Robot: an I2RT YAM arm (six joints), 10 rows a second.
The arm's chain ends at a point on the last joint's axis. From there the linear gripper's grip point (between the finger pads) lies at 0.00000 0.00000 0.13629 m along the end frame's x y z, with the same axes.
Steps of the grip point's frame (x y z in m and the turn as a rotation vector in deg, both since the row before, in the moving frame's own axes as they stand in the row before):
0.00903 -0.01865 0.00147 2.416 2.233 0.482
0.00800 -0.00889 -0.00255 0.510 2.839 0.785
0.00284 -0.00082 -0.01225 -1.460 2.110 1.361
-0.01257 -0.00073 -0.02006 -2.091 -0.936 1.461
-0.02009 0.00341 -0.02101 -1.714 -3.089 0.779
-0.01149 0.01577 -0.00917 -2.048 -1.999 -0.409
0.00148 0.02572 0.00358 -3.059 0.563 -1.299
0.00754 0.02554 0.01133 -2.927 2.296 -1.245
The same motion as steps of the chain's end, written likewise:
0.00370 -0.01293 0.00169 2.416 2.233 0.482
0.00124 -0.00772 -0.00238 0.510 2.839 0.785
-0.00214 -0.00435 -0.01211 -1.460 2.110 1.361
-0.01028 -0.00567 -0.01995 -2.091 -0.936 1.461
-0.01272 -0.00061 -0.02075 -1.714 -3.089 0.779
-0.00675 0.01088 -0.00900 -2.048 -1.999 -0.409
0.00006 0.01846 0.00378 -3.059 0.563 -1.299
0.00201 0.01864 0.01162 -2.927 2.296 -1.245

